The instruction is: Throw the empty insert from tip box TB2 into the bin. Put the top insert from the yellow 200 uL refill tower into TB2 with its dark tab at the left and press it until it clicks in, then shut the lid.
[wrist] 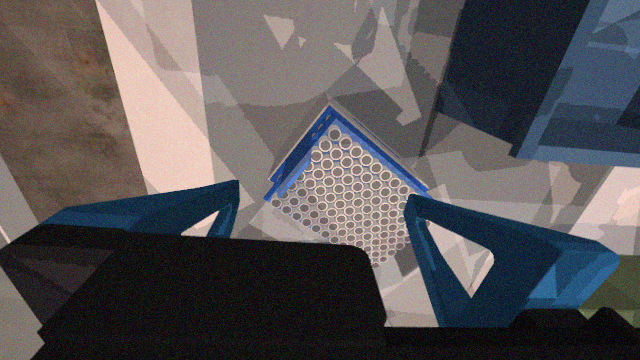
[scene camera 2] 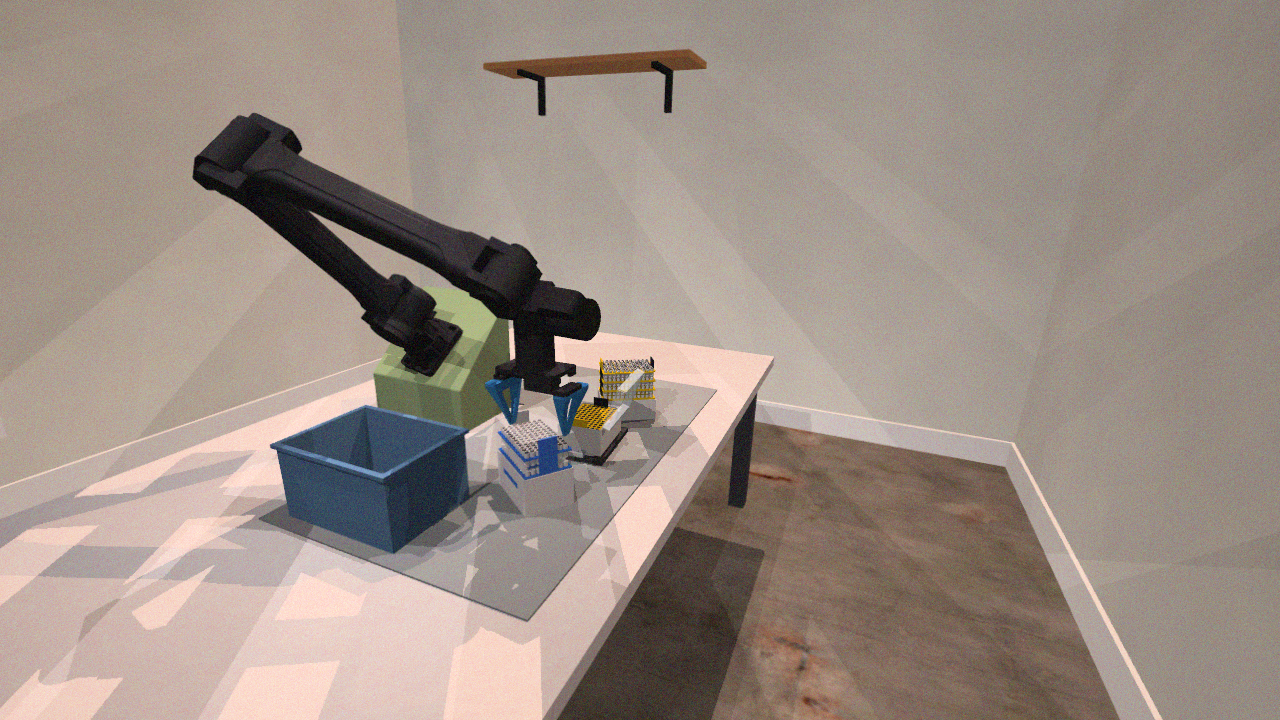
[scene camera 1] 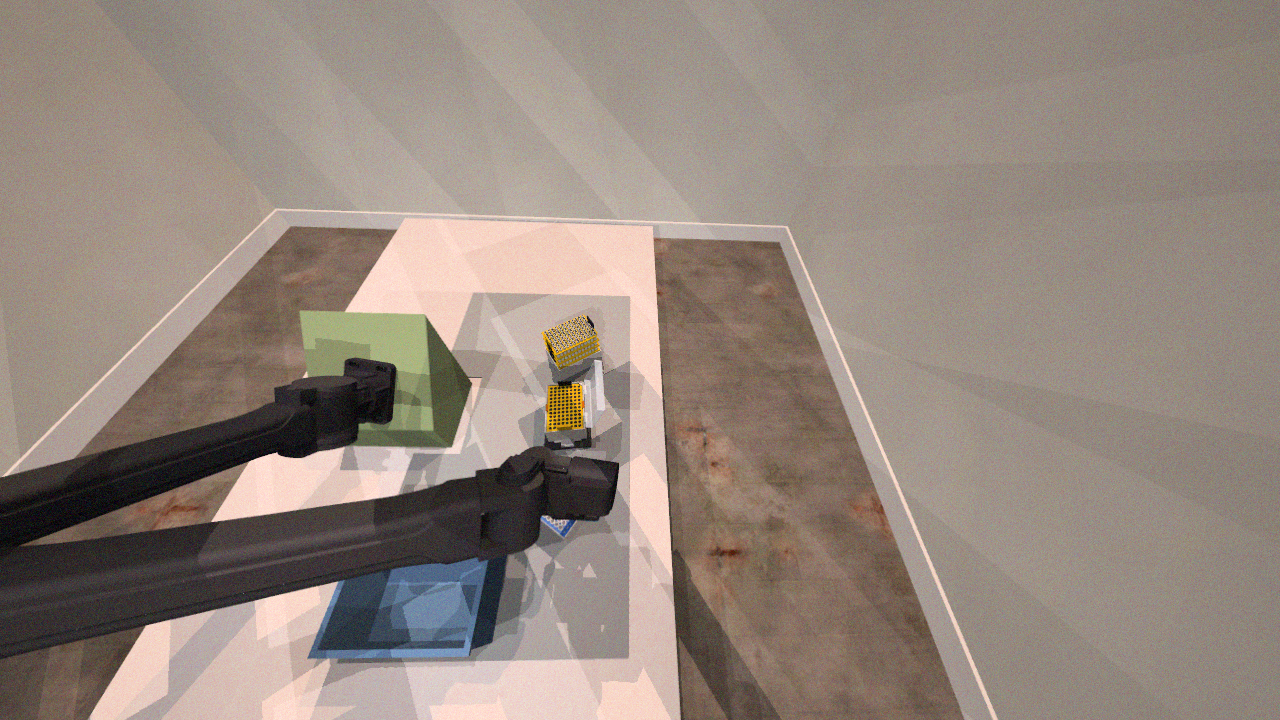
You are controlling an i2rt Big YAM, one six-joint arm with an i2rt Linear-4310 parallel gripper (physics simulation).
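Observation:
My gripper is open and empty, its two blue fingers pointing down over the blue-edged tip tower; in scene camera 1 the arm hides the fingers. The tip box with the raised lid, whose label I cannot read, stands behind that tower. Its yellow insert shows open holes and no tips. Its clear lid stands up at the right side. The yellow refill tower stands behind the box, turned at a slant, with a dark tab at its far right end. The blue bin stands at the left front.
The blue-edged tower stands slantwise beneath my fingers, between the bin and the tip box. The green arm base block stands at the left. A grey mat lies along the table's right edge. A shelf hangs on the wall.

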